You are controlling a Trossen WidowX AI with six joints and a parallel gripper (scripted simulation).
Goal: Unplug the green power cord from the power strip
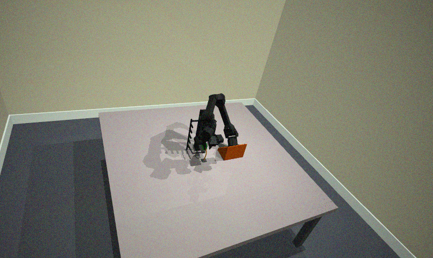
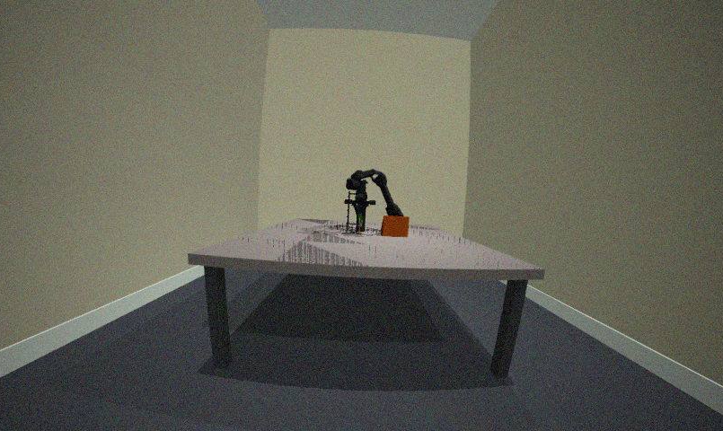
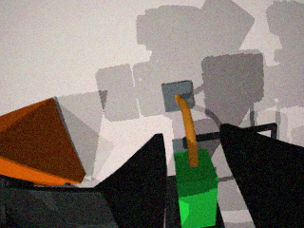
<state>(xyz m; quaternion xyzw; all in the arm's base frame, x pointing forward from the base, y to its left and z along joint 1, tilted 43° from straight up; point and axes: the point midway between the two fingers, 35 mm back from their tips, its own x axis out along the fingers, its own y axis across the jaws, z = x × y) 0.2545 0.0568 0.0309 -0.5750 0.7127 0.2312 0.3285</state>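
The green plug lies 70 mm to the right of my gripper tip and 10 mm behind it.
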